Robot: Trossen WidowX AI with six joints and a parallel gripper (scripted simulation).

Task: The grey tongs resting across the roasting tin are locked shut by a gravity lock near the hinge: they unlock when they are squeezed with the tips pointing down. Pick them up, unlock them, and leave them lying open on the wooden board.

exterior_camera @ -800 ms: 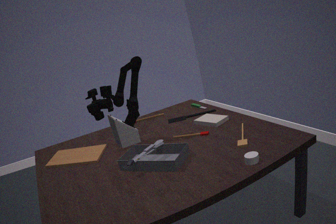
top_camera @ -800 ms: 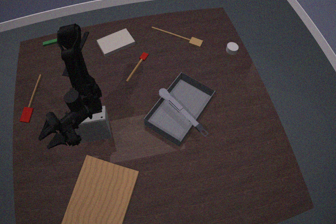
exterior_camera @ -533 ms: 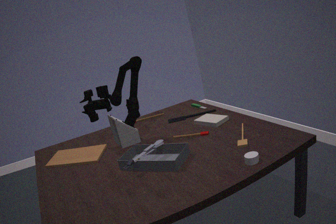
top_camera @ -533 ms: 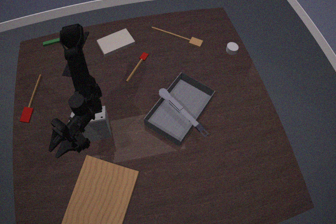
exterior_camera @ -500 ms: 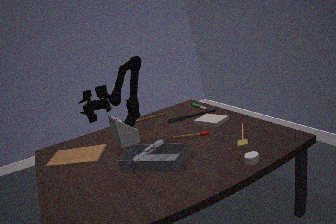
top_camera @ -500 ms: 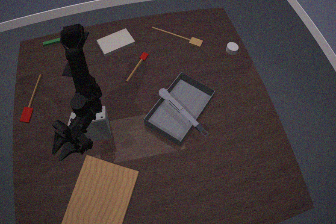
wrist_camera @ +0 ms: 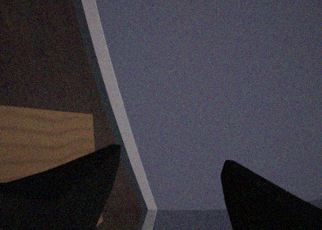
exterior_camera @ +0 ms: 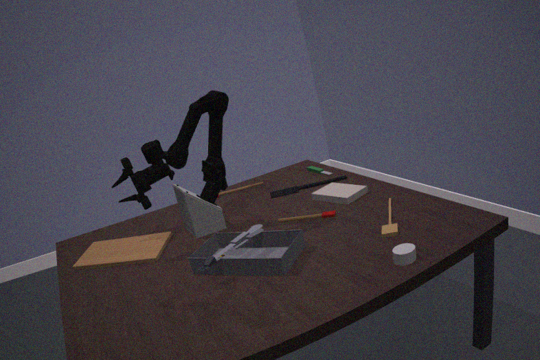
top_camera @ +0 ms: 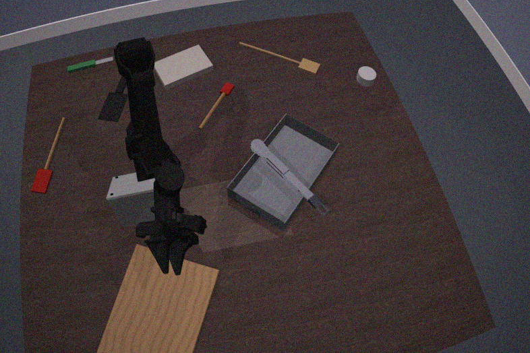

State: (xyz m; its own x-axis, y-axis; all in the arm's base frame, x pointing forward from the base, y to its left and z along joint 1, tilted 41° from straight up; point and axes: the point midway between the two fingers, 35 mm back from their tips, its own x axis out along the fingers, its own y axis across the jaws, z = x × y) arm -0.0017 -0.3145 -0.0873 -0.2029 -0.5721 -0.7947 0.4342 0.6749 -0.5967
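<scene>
Right now the grey roasting tin is 370 mm ahead of my gripper tip, 270 mm to the left of it and 210 mm below it. Also, from my gripper tip: wooden board: 90 mm behind, 30 mm to the right, 230 mm below; black spatula: 40 mm behind, 760 mm to the left, 240 mm below; white slab: 190 mm ahead, 770 mm to the left, 230 mm below.
</scene>
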